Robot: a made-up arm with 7 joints. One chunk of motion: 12 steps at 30 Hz.
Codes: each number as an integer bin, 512 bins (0 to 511) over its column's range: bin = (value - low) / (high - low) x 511, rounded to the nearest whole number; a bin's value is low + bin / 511 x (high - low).
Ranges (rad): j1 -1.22..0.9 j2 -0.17..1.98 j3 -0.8..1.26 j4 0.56..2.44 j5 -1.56..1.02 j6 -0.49..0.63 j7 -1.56..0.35
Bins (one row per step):
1: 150 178 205 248 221 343 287
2: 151 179 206 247 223 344 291
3: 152 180 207 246 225 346 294
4: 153 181 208 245 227 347 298
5: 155 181 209 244 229 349 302
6: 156 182 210 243 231 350 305
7: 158 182 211 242 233 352 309
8: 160 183 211 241 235 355 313
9: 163 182 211 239 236 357 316
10: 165 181 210 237 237 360 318
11: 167 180 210 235 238 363 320
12: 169 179 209 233 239 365 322
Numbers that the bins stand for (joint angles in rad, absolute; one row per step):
1: -0.5977 0.5789 0.0264 1.4724 -0.4442 0.2618 -0.4873
2: -0.5935 0.5831 0.0305 1.4687 -0.4341 0.2640 -0.4723
3: -0.5894 0.5873 0.0345 1.4650 -0.4240 0.2684 -0.4611
4: -0.5852 0.5915 0.0385 1.4614 -0.4139 0.2705 -0.4461
5: -0.5769 0.5915 0.0425 1.4577 -0.4038 0.2749 -0.4312
6: -0.5728 0.5958 0.0466 1.4540 -0.3937 0.2771 -0.4200
7: -0.5645 0.5958 0.0506 1.4503 -0.3836 0.2815 -0.4050
8: -0.5562 0.6000 0.0506 1.4467 -0.3735 0.2881 -0.3901
9: -0.5438 0.5958 0.0506 1.4393 -0.3685 0.2925 -0.3789
10: -0.5355 0.5915 0.0466 1.4319 -0.3634 0.2990 -0.3714
11: -0.5272 0.5873 0.0466 1.4246 -0.3584 0.3056 -0.3639
12: -0.5189 0.5831 0.0425 1.4172 -0.3533 0.3100 -0.3564

